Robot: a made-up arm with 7 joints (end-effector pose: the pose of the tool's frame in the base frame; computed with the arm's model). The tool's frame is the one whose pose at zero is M.
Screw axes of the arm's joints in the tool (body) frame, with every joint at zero. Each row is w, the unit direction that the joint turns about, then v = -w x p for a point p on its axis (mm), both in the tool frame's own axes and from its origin. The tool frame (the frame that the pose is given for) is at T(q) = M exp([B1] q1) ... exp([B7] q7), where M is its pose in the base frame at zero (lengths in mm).
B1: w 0 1 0 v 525 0 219
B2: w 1 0 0 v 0 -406 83
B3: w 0 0 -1 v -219 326 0
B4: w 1 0 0 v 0 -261 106
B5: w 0 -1 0 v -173 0 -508
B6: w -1 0 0 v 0 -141 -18
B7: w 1 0 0 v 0 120 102
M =
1 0 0 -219
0 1 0 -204
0 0 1 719
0 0 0 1
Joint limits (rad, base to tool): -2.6..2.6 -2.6..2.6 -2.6..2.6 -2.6..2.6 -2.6..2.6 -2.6..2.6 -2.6..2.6
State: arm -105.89 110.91 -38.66 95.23 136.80 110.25 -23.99
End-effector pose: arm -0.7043 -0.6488 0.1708 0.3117 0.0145 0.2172 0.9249
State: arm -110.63 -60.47 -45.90 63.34 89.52 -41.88 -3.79
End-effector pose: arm 0.1367 0.0103 0.2311 0.0476 -0.8533 0.4900 0.1715
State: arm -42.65 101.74 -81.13 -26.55 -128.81 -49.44 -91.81
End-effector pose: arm -0.3600 -0.9617 1.0044 -0.5348 -0.1899 0.4447 0.6929
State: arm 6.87 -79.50 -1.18 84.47 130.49 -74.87 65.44
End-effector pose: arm 0.2742 -0.0161 -0.2170 0.4582 -0.3348 0.8102 0.1472
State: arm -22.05 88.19 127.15 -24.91 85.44 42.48 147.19
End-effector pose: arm -0.3459 -0.0190 1.0486 0.6174 -0.3464 -0.4394 0.5529
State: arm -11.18 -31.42 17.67 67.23 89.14 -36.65 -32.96
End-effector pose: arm 0.1757 0.1140 0.2374 0.1896 -0.8048 -0.2431 0.5071
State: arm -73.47 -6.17 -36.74 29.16 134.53 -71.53 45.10
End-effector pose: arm 0.2623 0.1965 0.4178 -0.0532 0.3478 -0.8730 0.3379
